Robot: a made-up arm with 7 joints. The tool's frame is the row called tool. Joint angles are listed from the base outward.
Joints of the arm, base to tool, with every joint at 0 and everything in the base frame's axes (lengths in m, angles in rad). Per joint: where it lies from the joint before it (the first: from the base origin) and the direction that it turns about. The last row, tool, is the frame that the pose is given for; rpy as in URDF.
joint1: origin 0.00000 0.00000 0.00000 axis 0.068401 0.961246 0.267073
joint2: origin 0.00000 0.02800 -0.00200 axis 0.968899 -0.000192 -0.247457
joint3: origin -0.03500 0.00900 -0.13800 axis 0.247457 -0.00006 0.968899
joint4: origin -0.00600 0.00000 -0.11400 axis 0.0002 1 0.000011
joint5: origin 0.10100 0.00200 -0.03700 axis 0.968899 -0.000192 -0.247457
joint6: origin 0.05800 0.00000 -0.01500 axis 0.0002 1 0.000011
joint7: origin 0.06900 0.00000 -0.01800 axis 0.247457 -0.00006 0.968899
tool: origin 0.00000 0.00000 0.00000 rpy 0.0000 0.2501 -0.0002
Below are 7 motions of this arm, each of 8 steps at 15 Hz.
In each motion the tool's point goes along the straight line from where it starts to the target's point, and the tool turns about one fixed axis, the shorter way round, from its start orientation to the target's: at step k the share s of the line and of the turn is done. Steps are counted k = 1, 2, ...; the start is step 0. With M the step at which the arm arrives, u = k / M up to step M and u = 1 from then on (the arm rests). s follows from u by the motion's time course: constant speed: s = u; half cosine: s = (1 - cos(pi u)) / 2; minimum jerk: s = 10 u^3 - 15 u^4 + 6 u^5.
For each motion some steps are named. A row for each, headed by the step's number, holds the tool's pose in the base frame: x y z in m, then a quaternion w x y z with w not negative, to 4 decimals.
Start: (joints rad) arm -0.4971 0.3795 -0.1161 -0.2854 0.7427 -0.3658 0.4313
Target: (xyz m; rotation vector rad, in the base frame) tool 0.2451 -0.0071 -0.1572 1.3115 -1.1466 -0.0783
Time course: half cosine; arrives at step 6
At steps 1, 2, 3, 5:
1: 0.2805 0.0230 -0.1257 0.7554 0.3989 -0.5182 0.0412
2: 0.2735 0.0171 -0.1319 0.7362 0.4354 -0.5173 0.0264
3: 0.2641 0.0090 -0.1403 0.7078 0.4840 -0.5145 0.0062
5: 0.2476 -0.0049 -0.1549 0.6526 0.5639 -0.5053 -0.0290

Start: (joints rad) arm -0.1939 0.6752 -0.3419 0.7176 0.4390 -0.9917 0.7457
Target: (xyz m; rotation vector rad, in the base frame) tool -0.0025 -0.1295 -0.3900 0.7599 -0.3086 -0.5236
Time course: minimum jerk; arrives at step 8
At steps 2, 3, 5, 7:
2: 0.1567 0.1442 -0.3497 0.9113 0.3662 -0.1675 -0.0859
3: 0.1262 0.0918 -0.3574 0.9081 0.3668 -0.1642 -0.1180
5: 0.0464 -0.0455 -0.3776 0.8951 0.3666 -0.1547 -0.2013
7: 0.0004 -0.1246 -0.3893 0.8847 0.3652 -0.1487 -0.2487

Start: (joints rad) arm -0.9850 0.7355 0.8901 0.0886 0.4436 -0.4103 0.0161
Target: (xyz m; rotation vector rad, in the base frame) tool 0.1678 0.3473 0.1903 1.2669 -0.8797 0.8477
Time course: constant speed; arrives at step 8
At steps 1, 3, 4, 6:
1: 0.2404 0.3006 0.0958 0.6725 0.3986 -0.4763 0.4025
3: 0.2197 0.3139 0.1228 0.6648 0.4449 -0.4518 0.3949
4: 0.2093 0.3206 0.1363 0.6602 0.4676 -0.4391 0.3907
6: 0.1885 0.3340 0.1633 0.6496 0.5119 -0.4128 0.3815

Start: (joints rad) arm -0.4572 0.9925 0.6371 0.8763 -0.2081 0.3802 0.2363
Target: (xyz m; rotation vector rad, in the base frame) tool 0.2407 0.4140 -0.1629 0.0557 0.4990 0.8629
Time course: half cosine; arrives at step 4
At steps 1, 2, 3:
1: 0.2102 0.4344 -0.1534 0.8099 0.0984 0.2375 0.5272
2: 0.2229 0.4260 -0.1574 0.8404 0.0689 0.2389 0.4815
3: 0.2355 0.4175 -0.1613 0.8677 0.0391 0.2393 0.4340

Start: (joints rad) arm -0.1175 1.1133 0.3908 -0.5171 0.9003 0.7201 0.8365
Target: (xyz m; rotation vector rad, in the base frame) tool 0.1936 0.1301 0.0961 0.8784 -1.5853 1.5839
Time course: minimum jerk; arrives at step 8
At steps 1, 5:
1: 0.2129 0.2408 0.0108 0.3419 0.6507 -0.3642 0.5720
5: 0.1990 0.1611 0.0722 0.3602 0.4352 -0.5531 0.6123

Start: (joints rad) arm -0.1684 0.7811 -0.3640 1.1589 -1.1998 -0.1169 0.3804
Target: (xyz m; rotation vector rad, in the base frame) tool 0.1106 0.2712 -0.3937 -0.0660 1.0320 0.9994
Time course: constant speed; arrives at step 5
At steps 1, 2, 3, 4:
1: 0.0951 0.3268 -0.3711 0.7576 0.0328 0.4233 0.4957
2: 0.0989 0.3129 -0.3768 0.7569 0.0170 0.4360 0.4866
3: 0.1028 0.2990 -0.3824 0.7558 0.0013 0.4484 0.4772
4: 0.1067 0.2851 -0.3881 0.7543 -0.0145 0.4607 0.4676

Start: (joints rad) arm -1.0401 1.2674 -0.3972 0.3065 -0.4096 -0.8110 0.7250
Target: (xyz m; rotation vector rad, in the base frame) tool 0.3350 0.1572 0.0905 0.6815 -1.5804 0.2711
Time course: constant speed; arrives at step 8
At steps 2, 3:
2: 0.3332 0.1868 0.0733 0.7376 0.2214 -0.6250 0.1275
3: 0.3335 0.1819 0.0761 0.7230 0.2347 -0.6374 0.1262

